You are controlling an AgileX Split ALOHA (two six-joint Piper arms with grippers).
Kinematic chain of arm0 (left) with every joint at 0, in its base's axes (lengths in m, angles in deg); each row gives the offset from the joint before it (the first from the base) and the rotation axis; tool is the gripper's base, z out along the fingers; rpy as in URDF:
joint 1: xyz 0 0 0.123 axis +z
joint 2: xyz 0 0 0 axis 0.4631 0.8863 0
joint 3: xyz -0.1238 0.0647 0.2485 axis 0.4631 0.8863 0
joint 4: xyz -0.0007 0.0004 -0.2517 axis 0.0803 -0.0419 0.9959
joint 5: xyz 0 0 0 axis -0.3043 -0.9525 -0.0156
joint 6: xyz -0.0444 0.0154 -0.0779 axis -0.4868 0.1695 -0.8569
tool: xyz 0 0 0 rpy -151.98 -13.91 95.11
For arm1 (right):
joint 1: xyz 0 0 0.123 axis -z
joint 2: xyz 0 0 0 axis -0.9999 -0.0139 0
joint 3: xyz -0.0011 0.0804 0.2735 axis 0.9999 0.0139 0
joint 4: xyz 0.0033 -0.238 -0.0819 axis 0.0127 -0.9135 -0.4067
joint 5: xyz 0 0 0 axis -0.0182 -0.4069 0.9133
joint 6: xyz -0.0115 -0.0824 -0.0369 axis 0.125 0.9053 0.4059
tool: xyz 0 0 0 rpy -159.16 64.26 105.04
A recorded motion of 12 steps. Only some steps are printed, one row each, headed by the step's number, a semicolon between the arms.
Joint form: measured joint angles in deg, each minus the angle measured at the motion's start. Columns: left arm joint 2, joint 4, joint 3, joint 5, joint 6, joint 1; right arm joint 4, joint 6, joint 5, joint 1, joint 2, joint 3.
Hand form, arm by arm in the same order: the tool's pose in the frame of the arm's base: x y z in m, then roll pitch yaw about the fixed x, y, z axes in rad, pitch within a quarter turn. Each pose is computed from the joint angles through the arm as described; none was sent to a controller.
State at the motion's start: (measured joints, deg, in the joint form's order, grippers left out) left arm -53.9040 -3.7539 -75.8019 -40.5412 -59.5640 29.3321; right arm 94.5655 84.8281 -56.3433 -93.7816 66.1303 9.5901
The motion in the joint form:
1: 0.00 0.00 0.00 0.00 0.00 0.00; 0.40 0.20 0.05 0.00 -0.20 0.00
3: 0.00 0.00 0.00 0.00 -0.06 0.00; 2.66 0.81 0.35 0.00 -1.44 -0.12
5: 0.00 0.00 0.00 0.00 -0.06 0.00; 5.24 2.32 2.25 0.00 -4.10 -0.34
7: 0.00 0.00 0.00 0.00 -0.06 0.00; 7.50 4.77 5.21 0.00 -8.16 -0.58
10: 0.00 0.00 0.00 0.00 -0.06 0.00; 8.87 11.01 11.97 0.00 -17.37 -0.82
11: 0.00 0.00 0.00 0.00 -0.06 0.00; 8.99 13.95 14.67 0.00 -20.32 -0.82
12: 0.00 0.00 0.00 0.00 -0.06 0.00; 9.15 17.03 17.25 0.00 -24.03 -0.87
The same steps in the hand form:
1: -0.0118 -0.0093 0.2689 -3.0966 1.0180 3.1091; -0.0061 0.0086 0.2661 3.0376 1.0169 -3.0670
3: -0.0118 -0.0093 0.2689 -3.0949 1.0179 3.1111; -0.0035 0.0120 0.2676 2.9910 1.0035 -3.0807
5: -0.0118 -0.0093 0.2689 -3.0949 1.0179 3.1111; 0.0040 0.0159 0.2716 2.9544 0.9972 -3.0799
7: -0.0118 -0.0093 0.2689 -3.0949 1.0179 3.1111; 0.0165 0.0195 0.2765 2.9455 0.9889 -3.0564
10: -0.0118 -0.0093 0.2689 -3.0949 1.0179 3.1111; 0.0473 0.0222 0.2814 3.0423 0.9650 -2.9345
11: -0.0118 -0.0093 0.2689 -3.0949 1.0179 3.1111; 0.0581 0.0225 0.2820 3.1057 0.9634 -2.8644
12: -0.0118 -0.0093 0.2689 -3.0949 1.0179 3.1111; 0.0708 0.0230 0.2812 -3.1181 0.9451 -2.7958

